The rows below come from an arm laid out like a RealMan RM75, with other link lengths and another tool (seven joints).
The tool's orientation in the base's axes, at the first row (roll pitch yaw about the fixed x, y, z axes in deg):
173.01 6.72 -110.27
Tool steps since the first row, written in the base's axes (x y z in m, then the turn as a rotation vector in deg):
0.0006 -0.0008 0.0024 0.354 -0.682 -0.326
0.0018 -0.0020 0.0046 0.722 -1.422 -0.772
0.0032 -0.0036 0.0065 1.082 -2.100 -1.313
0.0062 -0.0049 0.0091 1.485 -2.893 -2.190
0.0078 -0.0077 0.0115 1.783 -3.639 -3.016
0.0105 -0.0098 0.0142 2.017 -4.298 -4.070
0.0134 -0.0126 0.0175 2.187 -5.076 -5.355
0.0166 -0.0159 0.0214 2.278 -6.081 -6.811
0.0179 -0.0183 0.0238 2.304 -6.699 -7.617
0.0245 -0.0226 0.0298 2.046 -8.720 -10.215
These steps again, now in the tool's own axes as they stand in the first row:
0.0003 -0.0005 -0.0025 0.552 -0.596 0.192
0.0007 -0.0018 -0.0050 1.167 -1.239 0.493
0.0015 -0.0034 -0.0072 1.738 -1.866 0.897
0.0014 -0.0063 -0.0102 2.441 -2.611 1.612
0.0031 -0.0085 -0.0131 3.130 -3.236 2.291
0.0039 -0.0114 -0.0163 3.786 -3.800 3.213
0.0051 -0.0146 -0.0201 4.603 -4.372 4.350
0.0066 -0.0182 -0.0247 5.678 -4.965 5.627
0.0081 -0.0199 -0.0275 6.340 -5.291 6.326
0.0091 -0.0268 -0.0346 8.615 -6.032 8.600

